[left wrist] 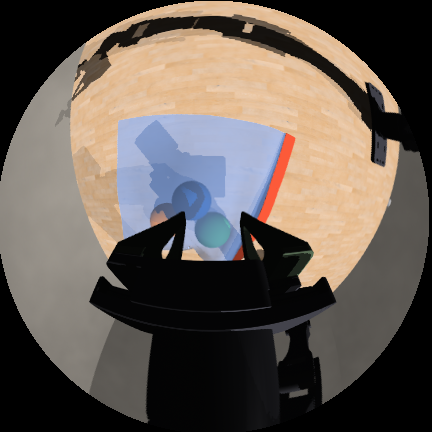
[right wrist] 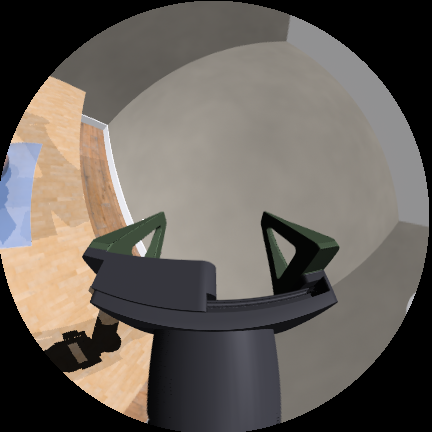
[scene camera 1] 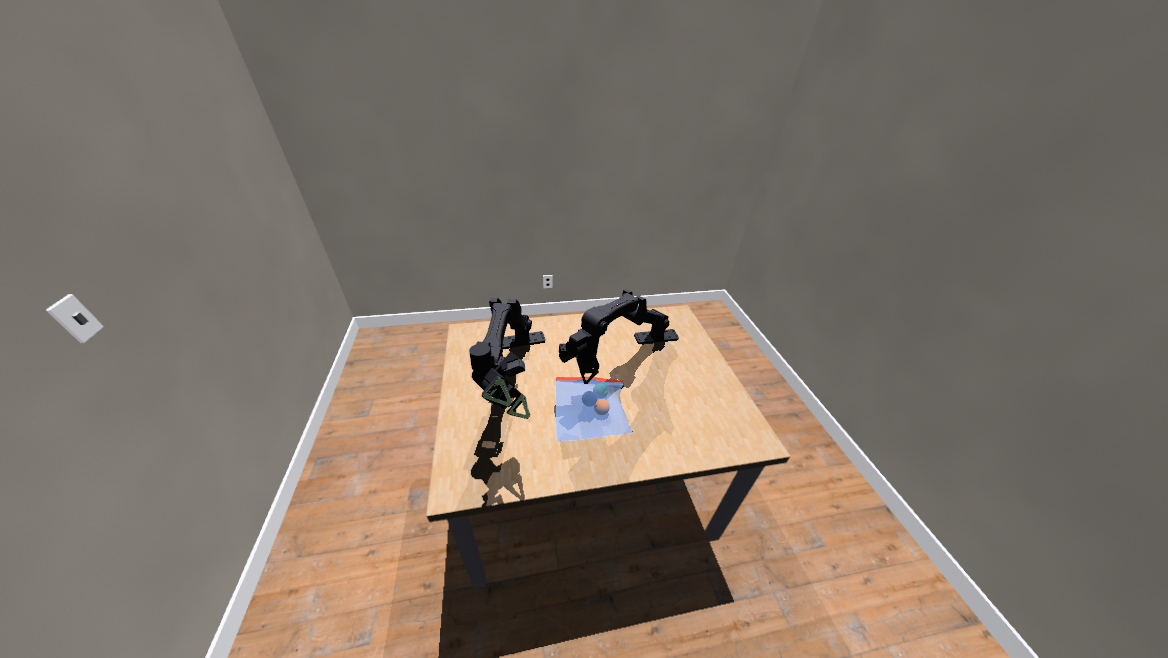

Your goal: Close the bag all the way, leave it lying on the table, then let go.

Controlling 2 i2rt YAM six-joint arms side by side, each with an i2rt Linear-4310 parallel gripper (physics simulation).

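The translucent blue bag [scene camera 1: 572, 429] [left wrist: 250, 145] [right wrist: 21, 200] lies flat on the table, with a red strip [scene camera 1: 566, 379] [left wrist: 278, 177] along its back edge in scene camera 1. Whether the strip is closed cannot be told. A blue ball [scene camera 1: 589, 398] [left wrist: 191, 200], a green ball [scene camera 1: 600, 390] [left wrist: 212, 230] and an orange ball [scene camera 1: 602, 406] [left wrist: 161, 215] show through the bag. My left gripper [scene camera 1: 587, 380] [left wrist: 212, 216] is partly open, empty, and appears over the strip; contact cannot be told. My right gripper [scene camera 1: 509, 402] [right wrist: 213, 216] is wide open and empty, left of the bag in scene camera 1.
The wooden table [scene camera 1: 694, 441] bears both arm bases at its back, the left arm's base [scene camera 1: 656, 335] farther right. The table's front edge lies in front of the bag. Arm shadows fall across the bag and table. Grey walls stand behind and beside the table.
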